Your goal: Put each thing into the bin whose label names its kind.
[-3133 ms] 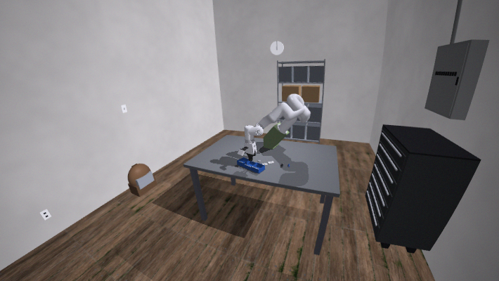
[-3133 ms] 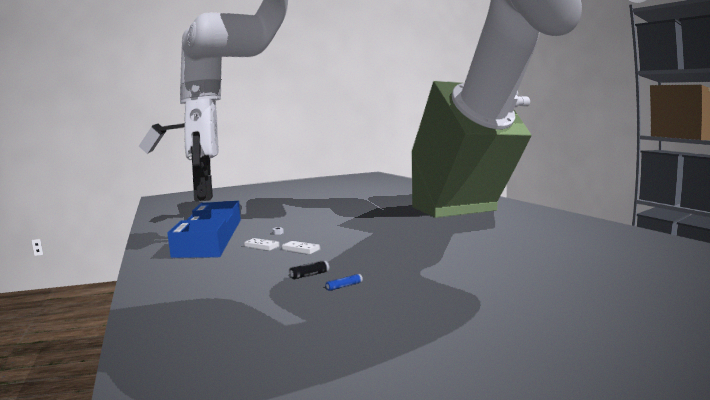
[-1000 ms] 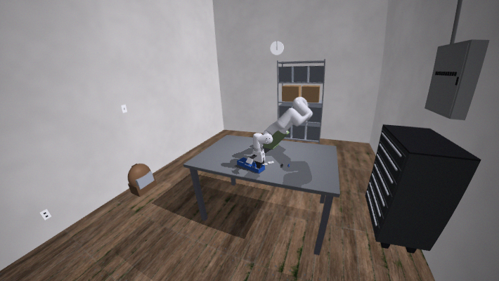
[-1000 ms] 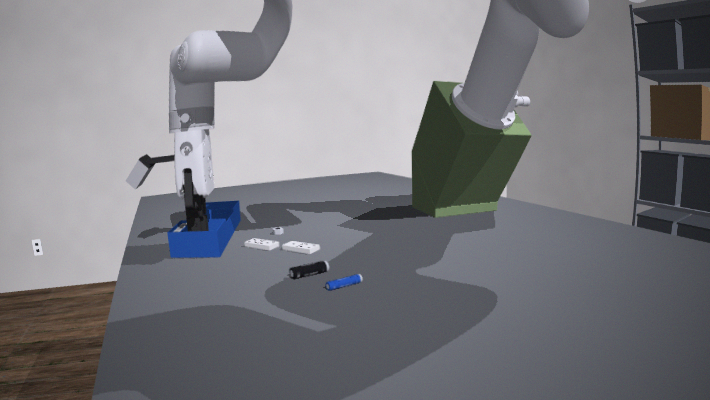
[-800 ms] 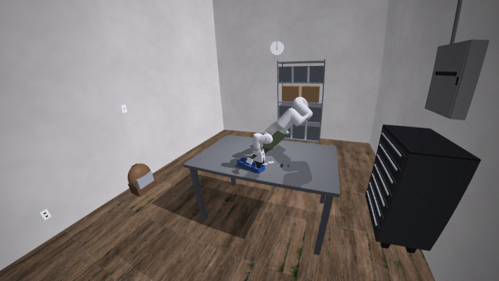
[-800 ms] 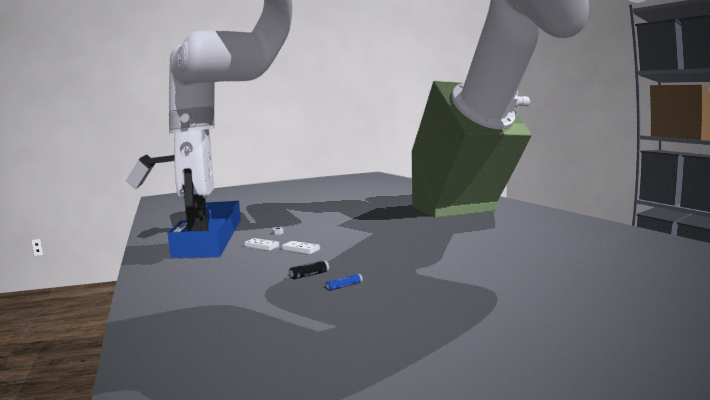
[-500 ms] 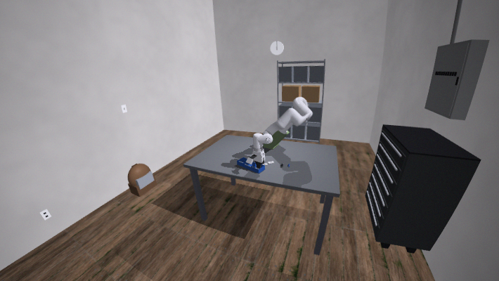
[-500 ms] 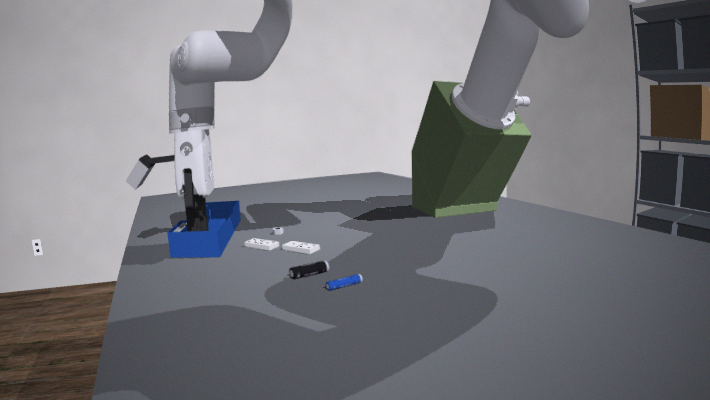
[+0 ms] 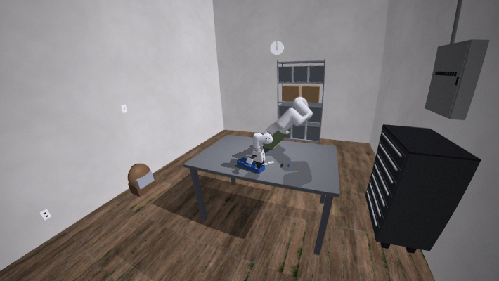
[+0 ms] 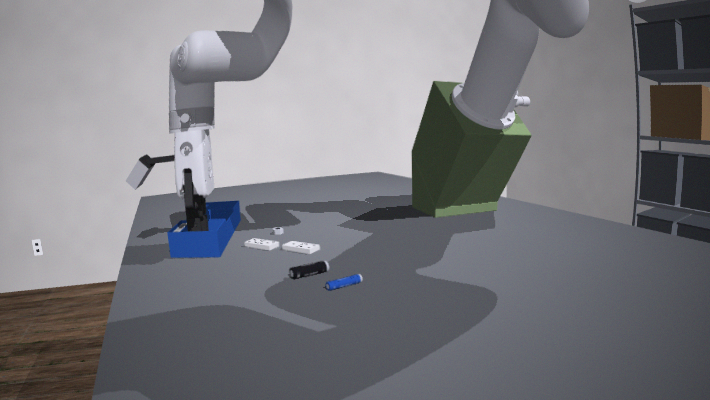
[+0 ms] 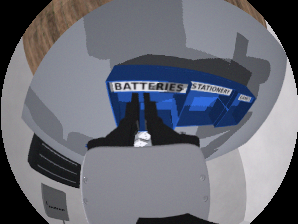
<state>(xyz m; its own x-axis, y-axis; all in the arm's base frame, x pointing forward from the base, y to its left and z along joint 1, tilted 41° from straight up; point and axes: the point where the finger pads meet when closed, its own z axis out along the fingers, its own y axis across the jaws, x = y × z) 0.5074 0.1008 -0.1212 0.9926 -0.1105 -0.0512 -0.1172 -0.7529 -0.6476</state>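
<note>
The white dotted piece lies 16 cm behind my hand, 4 cm to the left of it and 3 cm below it. Round my hand: blue bin: 9 cm to the right, 2 cm below, 1 cm behind; then small nut: 14 cm behind, 7 cm to the right, 3 cm below; then white domino: 10 cm behind, 3 cm below.
</note>
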